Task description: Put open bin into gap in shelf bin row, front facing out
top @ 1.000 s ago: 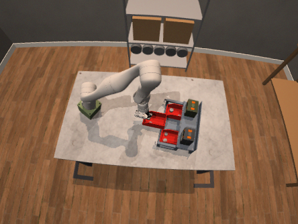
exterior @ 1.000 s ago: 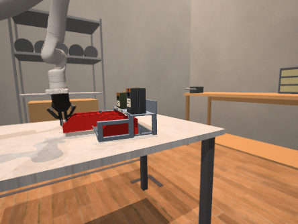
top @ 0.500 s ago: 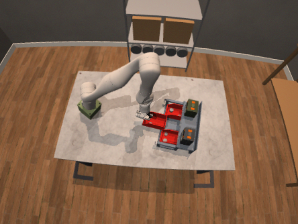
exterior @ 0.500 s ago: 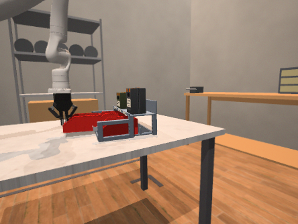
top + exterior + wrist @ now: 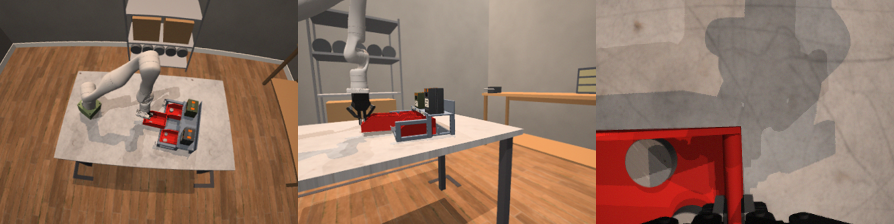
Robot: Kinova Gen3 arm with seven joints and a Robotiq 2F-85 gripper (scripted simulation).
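The grey round part lies 5 cm ahead of my hand, 3 cm to the right of it and 3 cm below it. The rest, counted from my hand: black tool case: 32 cm ahead, 13 cm to the right, 10 cm above; then grey shelf: 26 cm ahead, 1 cm to the right.
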